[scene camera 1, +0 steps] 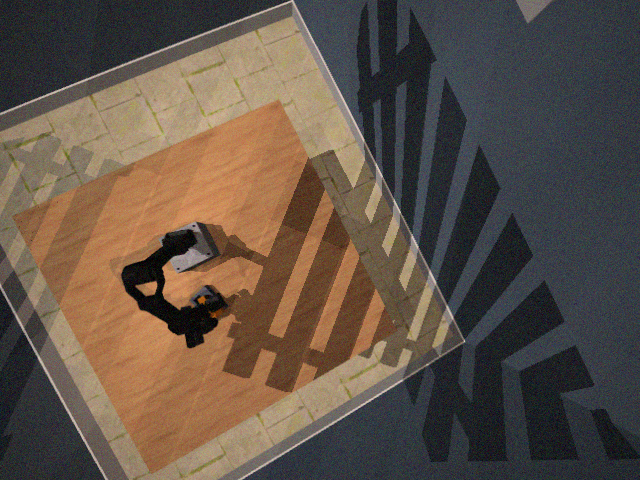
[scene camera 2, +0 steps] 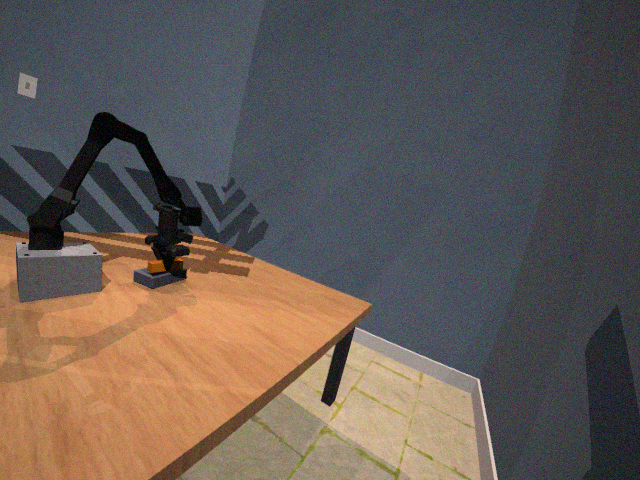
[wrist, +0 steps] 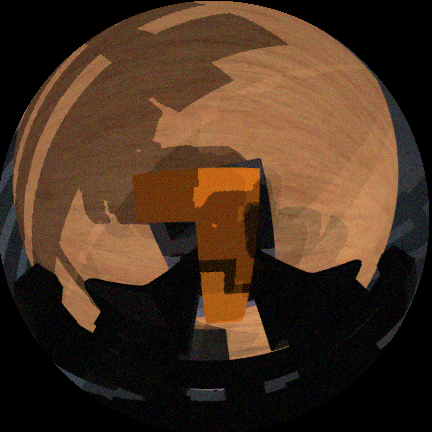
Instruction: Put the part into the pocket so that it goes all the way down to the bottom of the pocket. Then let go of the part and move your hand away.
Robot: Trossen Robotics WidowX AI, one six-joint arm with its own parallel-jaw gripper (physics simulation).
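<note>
The orange L-shaped part is between the fingers of my gripper, which is shut on its long leg. The short leg points left in the wrist view. The dark grey-blue block lies on the table under the part. In scene camera 2 the part stands up above the block's top; I cannot tell whether they touch. In the wrist view a dark bit of the pocket shows in the part's inner corner; the part hides most of the pocket.
The grey arm base stands beside the block on the wooden table. The table's edge lies to the right in scene camera 2. Dark shadows of the arm and other shapes cross the table and the wall.
</note>
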